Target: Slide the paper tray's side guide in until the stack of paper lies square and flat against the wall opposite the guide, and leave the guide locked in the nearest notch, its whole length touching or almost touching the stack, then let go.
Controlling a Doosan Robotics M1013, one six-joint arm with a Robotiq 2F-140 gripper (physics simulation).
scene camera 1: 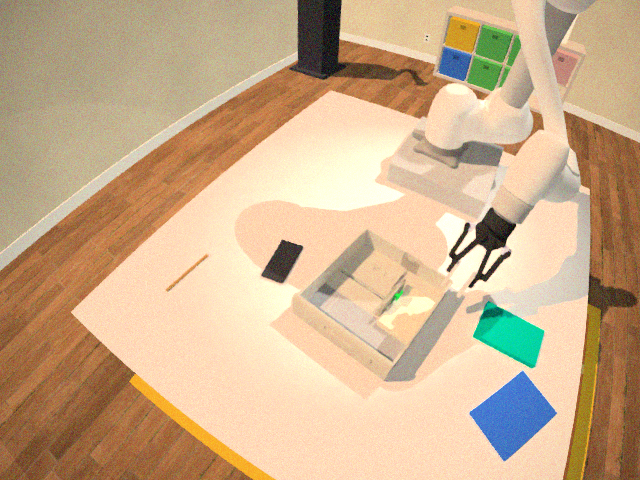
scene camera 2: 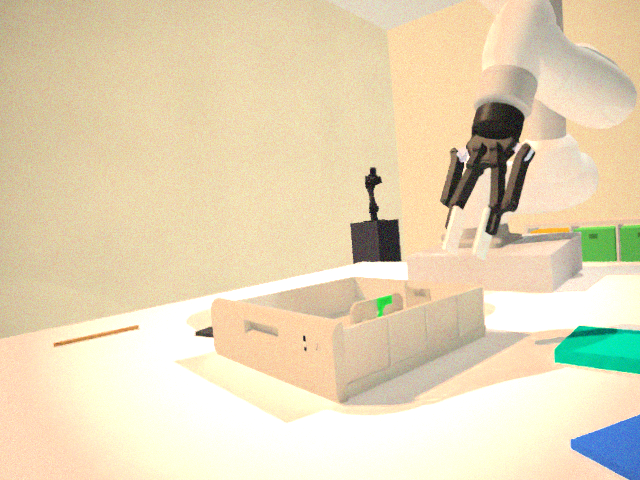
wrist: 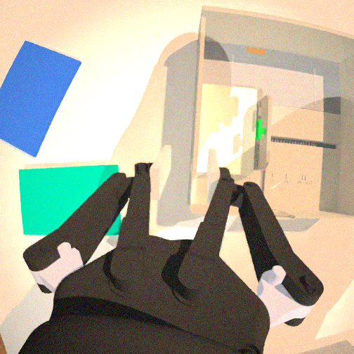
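Observation:
The beige paper tray stands on the pale mat. Its side guide stands upright inside, with a green tab on it. The pale yellow paper stack lies flat between the guide and the tray's wall opposite it, its far edge looking roughly square; it is hidden in scene camera 2. Whether small gaps remain along wall or guide is unclear. My gripper is part open and empty, above and outside the tray's corner, apart from the guide.
A teal block and a blue sheet lie beside the tray. A black slab and an orange stick lie on its other side. The robot's base block stands behind.

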